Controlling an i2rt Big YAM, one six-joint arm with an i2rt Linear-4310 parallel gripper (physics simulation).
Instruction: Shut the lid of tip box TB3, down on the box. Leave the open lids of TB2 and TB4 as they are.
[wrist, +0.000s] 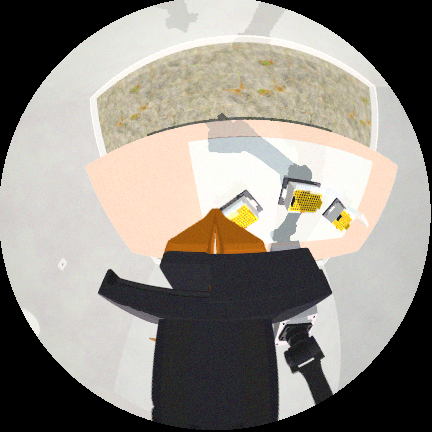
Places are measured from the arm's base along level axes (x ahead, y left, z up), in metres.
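Where they show: gripper, fingertip midpoint: (214, 213); arm's base, origin of the base link: (294, 330).
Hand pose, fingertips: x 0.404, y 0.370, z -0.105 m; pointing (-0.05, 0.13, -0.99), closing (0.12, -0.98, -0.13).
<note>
Each offset is from my fingertips to the top centre of the thing. "spot": to the spot under its first point. Level surfaces: height alone.
Three tip boxes with yellow perforated tops stand on a white sheet: a left box @(0.202 m back, 0.072 m right, 0.223 m down) (243, 216), a middle box @(0.075 m back, 0.279 m right, 0.223 m down) (306, 200) and a right box @(0.110 m back, 0.534 m right, 0.223 m down) (344, 221). No labels are readable, so I cannot tell which is TB3. A clear open lid @(spot: 0.025 m back, 0.509 m right, 0.153 m down) (361, 217) stands out at the right side of the right box. The lids of the left and middle boxes are hard to make out against the white. My gripper (214, 213) is shut and empty, its orange fingertips together. They show just left of the left box and hide its near left part.
The white sheet @(0.298 m down) (240, 167) lies on a pale pink table @(0.301 m down) (145, 190). A speckled grey-brown panel with a white rim (230, 80) is beyond the table's far edge. A black jointed part (304, 352) shows right of my gripper body. Arm shadows fall across the sheet.
</note>
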